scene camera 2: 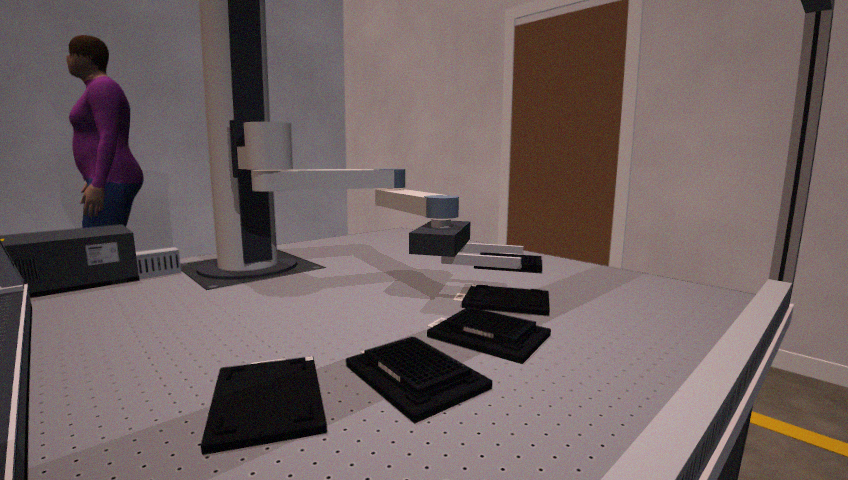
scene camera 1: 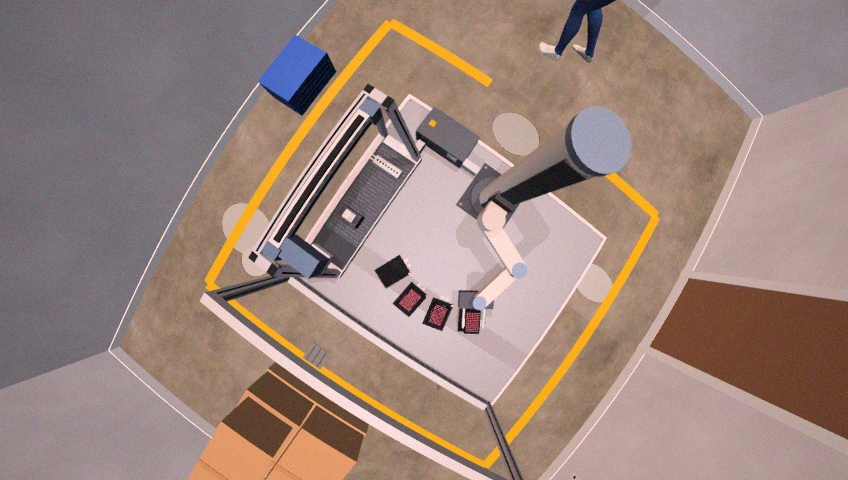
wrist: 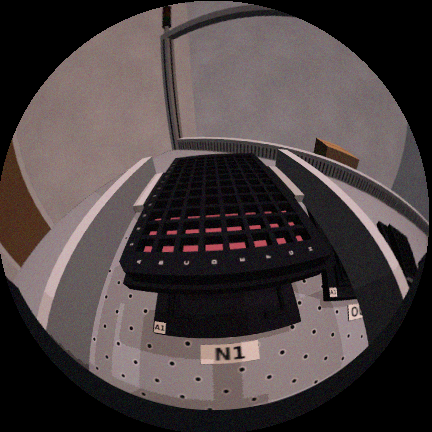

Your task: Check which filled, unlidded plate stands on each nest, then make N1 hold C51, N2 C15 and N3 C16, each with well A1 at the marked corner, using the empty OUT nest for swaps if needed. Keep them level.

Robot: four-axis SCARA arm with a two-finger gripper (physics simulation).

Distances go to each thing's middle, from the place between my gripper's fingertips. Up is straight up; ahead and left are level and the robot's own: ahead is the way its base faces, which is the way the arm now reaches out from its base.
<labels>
Right now my hand is 90 mm above the nest N1 (scene camera 2: 515,300), 20 mm past it and 10 mm to the left of it. Round my hand: plate C16 (scene camera 2: 492,327) (180 mm to the right, 80 mm below, 60 mm ahead); nest N2 (scene camera 2: 388,390) (350 mm to the right, 90 mm below, 80 mm ahead); out nest (scene camera 2: 535,340) (180 mm to the right, 90 mm below, 60 mm ahead).
</labels>
